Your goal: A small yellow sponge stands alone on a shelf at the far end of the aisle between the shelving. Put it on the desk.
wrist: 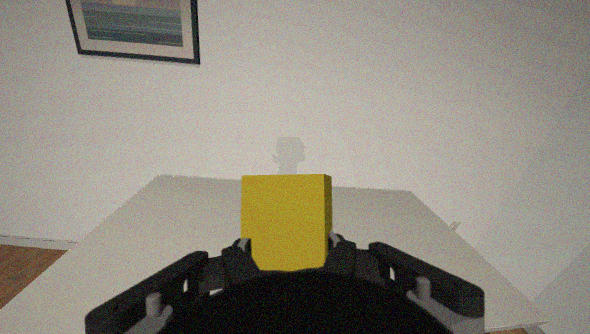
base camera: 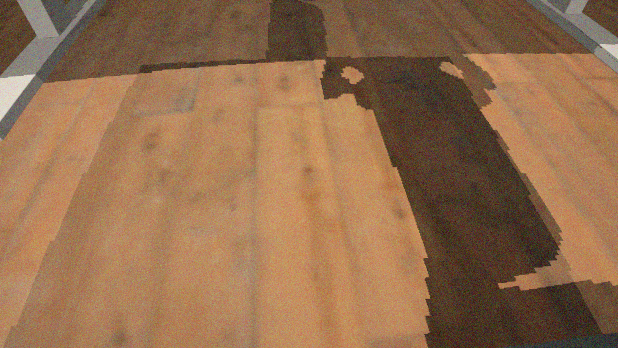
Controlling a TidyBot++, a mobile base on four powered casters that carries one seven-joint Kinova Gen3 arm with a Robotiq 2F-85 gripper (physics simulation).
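Frame: origin at the arm's base, x ahead, y left, z up, level; millimetres.
Seen in the pictures: gripper, fingertip midpoint: (wrist: 289,241).
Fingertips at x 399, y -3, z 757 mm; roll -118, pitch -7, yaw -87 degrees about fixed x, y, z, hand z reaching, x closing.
Note:
A point is followed by its place in that frame.
The yellow sponge (wrist: 286,217) @[x 384, y 3, z 794 mm] is held upright between the fingertips in the wrist view. My gripper (wrist: 289,241) @[x 398, y -3, z 757 mm] is shut on it, with a dark finger at its left and right sides. The pale desk (wrist: 200,210) @[x 947, y 353, z 324 mm] spreads out below and beyond the sponge, its far edge near the wall. The sponge and gripper hide the middle of the desk top. How high the sponge is above the desk I cannot tell exactly. In the base camera view, grey-white desk legs and rails (base camera: 37,50) (base camera: 597,42) show at the upper left and upper right.
A white wall (wrist: 375,100) @[x 1320, y -429, z 834 mm] rises behind the desk, with a framed picture (wrist: 135,52) @[x 1235, y 728, z 927 mm] on it at the upper left. Wooden floor (wrist: 25,270) @[x 1015, y 1640, z -397 mm] (base camera: 200,200) @[x 363, y 123, z -396 mm] shows left of the desk and in front of the base, with dark shadows across it.

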